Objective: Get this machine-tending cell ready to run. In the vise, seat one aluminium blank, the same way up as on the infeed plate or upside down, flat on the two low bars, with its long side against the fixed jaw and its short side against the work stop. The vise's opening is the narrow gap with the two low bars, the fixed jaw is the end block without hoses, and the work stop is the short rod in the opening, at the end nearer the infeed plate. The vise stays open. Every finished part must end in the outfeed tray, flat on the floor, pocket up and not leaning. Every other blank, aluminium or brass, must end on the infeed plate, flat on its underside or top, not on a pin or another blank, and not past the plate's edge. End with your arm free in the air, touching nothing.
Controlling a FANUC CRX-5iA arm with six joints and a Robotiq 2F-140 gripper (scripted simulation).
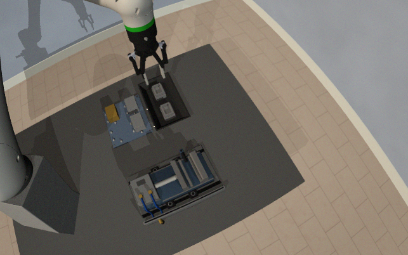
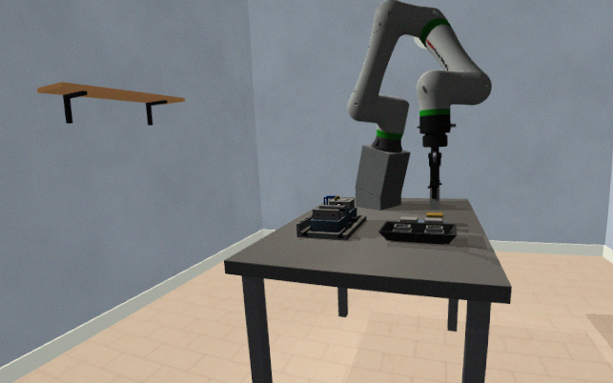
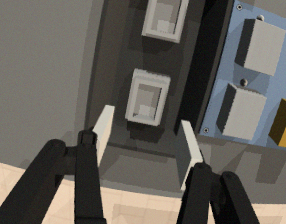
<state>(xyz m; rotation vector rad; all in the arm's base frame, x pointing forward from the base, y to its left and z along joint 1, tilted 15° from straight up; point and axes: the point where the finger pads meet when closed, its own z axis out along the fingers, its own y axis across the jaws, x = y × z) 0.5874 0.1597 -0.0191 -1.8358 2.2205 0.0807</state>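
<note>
Now: hand 21 cm past the brass blank, 12 cm above it and 3 cm to the right of it. Also, from my hand: white rod: 35 cm to the right, 17 cm behind, 7 cm below; then vise: 35 cm to the right, 15 cm behind, 10 cm below.
</note>
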